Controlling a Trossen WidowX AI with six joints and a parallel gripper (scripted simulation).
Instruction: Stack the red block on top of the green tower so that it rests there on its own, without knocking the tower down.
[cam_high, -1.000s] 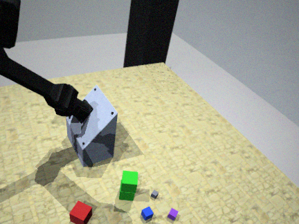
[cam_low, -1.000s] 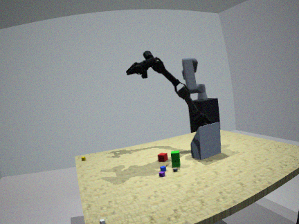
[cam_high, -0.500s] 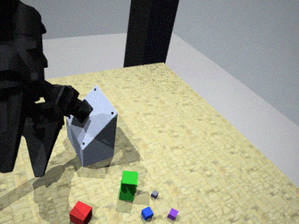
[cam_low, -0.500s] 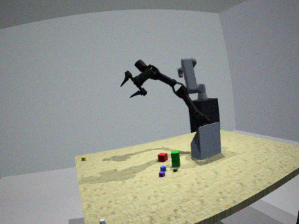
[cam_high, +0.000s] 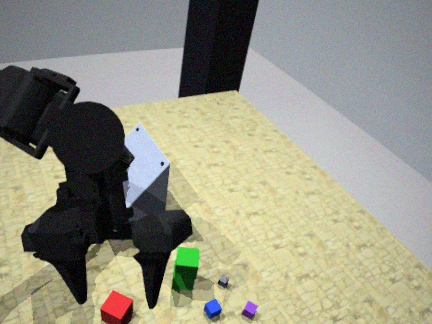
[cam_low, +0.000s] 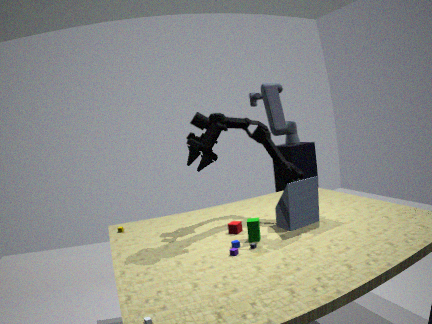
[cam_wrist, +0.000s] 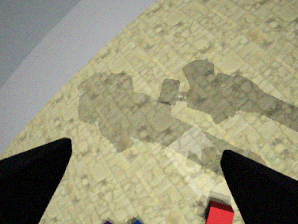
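My gripper tip is 280 mm above the red block, 130 mm past it and 50 mm to the right of it. Round my gripper tip: purple cube 290 mm to the left, 290 mm below; dark cube 300 mm below, 280 mm to the left, 80 mm behind; blue cube 290 mm below, 220 mm to the left, 40 mm behind.
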